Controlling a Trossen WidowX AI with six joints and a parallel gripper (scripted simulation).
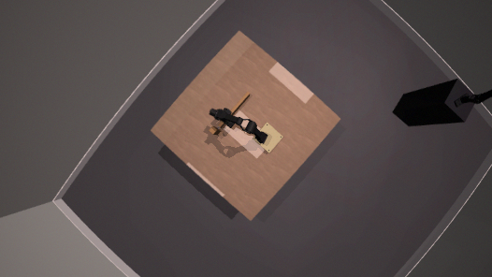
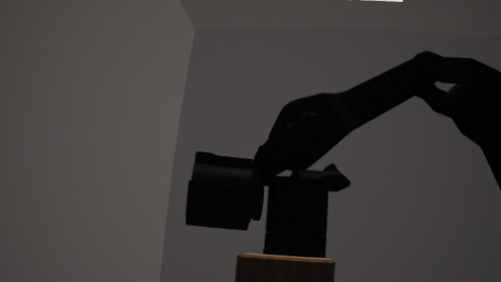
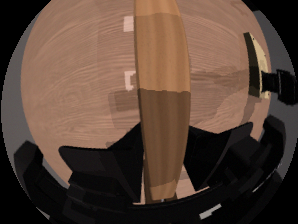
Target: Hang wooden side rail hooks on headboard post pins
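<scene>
My gripper tip is now 1 cm short of the wooden headboard post, 13 cm to the right of it and 4 cm below it.
</scene>
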